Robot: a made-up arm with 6 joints.
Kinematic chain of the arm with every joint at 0, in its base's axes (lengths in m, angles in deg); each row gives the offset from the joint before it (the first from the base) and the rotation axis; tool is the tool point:
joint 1: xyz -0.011 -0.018 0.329 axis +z
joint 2: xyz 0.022 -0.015 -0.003 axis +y
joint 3: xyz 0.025 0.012 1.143 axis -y
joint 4: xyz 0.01 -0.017 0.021 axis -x
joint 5: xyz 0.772 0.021 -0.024 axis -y
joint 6: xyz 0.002 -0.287 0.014 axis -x
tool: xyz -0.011 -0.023 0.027
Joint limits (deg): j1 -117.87..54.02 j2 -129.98..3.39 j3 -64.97..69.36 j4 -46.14..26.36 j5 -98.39..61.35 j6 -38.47..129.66
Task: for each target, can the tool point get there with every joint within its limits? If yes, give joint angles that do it. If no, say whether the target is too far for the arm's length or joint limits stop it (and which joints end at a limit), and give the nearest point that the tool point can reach.
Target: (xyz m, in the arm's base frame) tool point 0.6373 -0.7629 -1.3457
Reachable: no: joint limits stop it (at a limit: joint 1, joint 2, joint 3, joint 4) | nearest point -0.6793 -1.4176 -0.7739 | short by 1.578 m
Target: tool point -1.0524 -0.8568 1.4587
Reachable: yes | joints 29.75 -69.22 52.37 -37.76 43.26 81.63
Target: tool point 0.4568 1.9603 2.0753
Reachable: no: too far | nearest point 0.3334 1.4386 1.6190 | short by 0.704 m
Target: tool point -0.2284 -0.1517 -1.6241
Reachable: no: joint limits stop it (at a limit: joint 2, joint 3, joint 4) | nearest point -1.3306 -0.8296 -0.7854 | short by 1.542 m
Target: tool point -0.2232 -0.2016 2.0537
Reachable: yes | joints -73.02 -21.40 32.91 -6.93 -73.07 90.21
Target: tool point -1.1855 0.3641 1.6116
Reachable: yes | joints -32.49 -64.41 39.04 -4.83 -28.89 1.65
